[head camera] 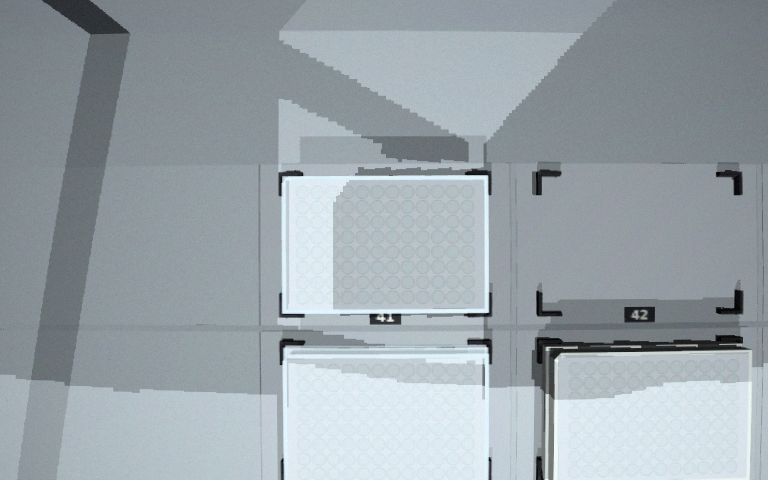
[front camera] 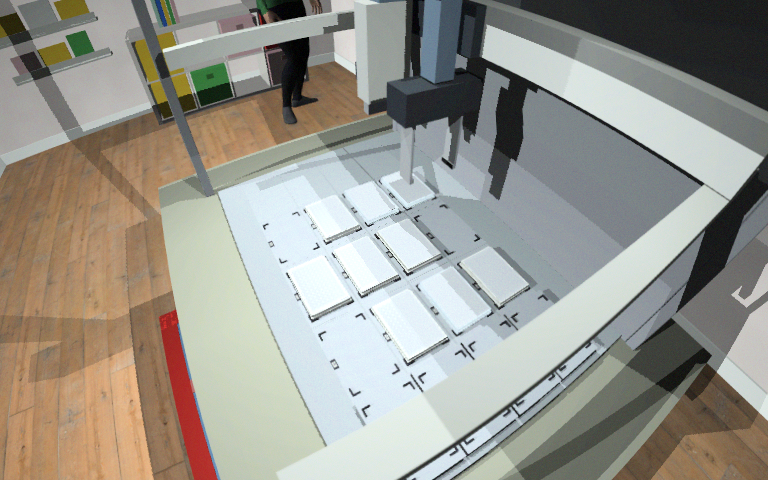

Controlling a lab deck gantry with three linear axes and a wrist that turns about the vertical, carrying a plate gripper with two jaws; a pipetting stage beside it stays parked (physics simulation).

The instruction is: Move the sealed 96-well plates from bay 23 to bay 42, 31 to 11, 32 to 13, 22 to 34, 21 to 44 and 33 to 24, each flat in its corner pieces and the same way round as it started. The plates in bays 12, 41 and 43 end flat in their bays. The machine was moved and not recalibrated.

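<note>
My gripper is open, its two jaws wide apart above the plate in bay 41; its exact height is unclear. The jaws do not show in the head view. Bay 42 holds no plate. White plates lie in bay 31, bay 32, bay 33, bay 21, bay 22, bay 23, bay 12 and bay 43. Bays 11 and 13 hold no plate.
A pale front beam crosses the near side and hides part of the deck. The grey back wall rises behind the fourth row. A pale column stands beside the gripper's mast. A person stands behind the machine.
</note>
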